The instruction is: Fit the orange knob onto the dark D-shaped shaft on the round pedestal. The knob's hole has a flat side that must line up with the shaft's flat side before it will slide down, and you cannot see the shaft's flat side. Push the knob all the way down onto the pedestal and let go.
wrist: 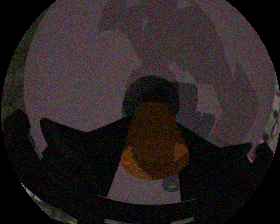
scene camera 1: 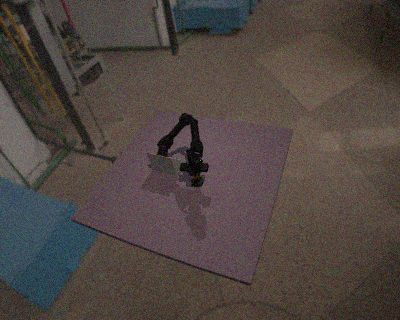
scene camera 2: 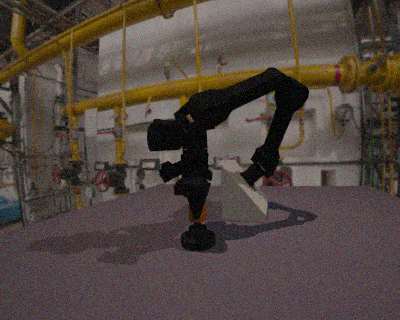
Scene:
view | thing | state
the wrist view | my gripper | -
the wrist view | dark round pedestal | -
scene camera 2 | my gripper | -
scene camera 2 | dark round pedestal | -

